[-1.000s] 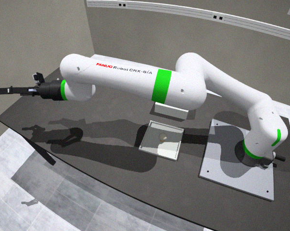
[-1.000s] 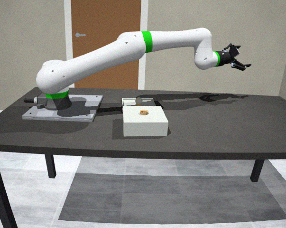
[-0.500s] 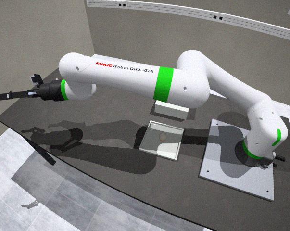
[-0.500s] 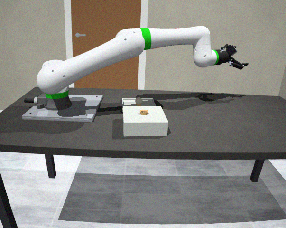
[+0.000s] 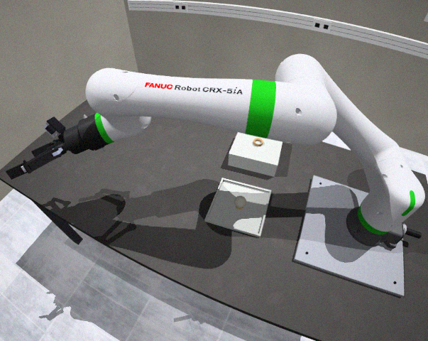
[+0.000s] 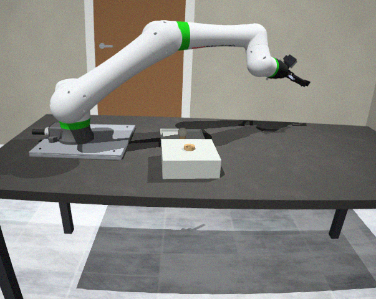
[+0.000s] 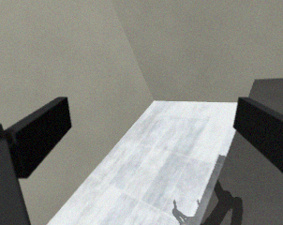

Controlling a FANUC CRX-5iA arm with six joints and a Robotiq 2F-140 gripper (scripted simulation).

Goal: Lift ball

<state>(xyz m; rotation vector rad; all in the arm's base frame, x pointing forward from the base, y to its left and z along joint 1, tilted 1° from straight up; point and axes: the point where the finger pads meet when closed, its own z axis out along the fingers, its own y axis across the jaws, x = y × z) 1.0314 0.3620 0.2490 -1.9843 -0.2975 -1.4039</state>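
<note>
My gripper is now 590 mm past the ball, 290 mm to the left of it and 230 mm above it. Also, from my hand: white block 560 mm to the right, 560 mm behind, 210 mm below; then white tray 590 mm behind, 290 mm to the right, 260 mm below.
</note>
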